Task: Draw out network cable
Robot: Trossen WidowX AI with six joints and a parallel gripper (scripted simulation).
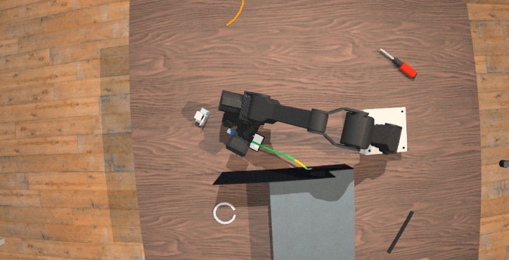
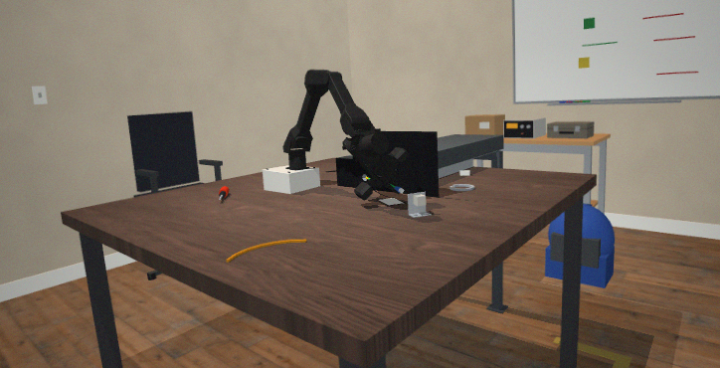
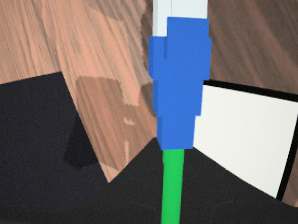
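The white rectangle lies 2 cm behind my hand, 1 cm to the left of it and 5 cm below it. The rest, counted from my hand: black panel 6 cm behind, 11 cm to the left, 5 cm above; then blue plug 4 cm ahead, 1 cm to the right, 1 cm below; then red screwdriver 52 cm behind, 29 cm to the right, 4 cm below.
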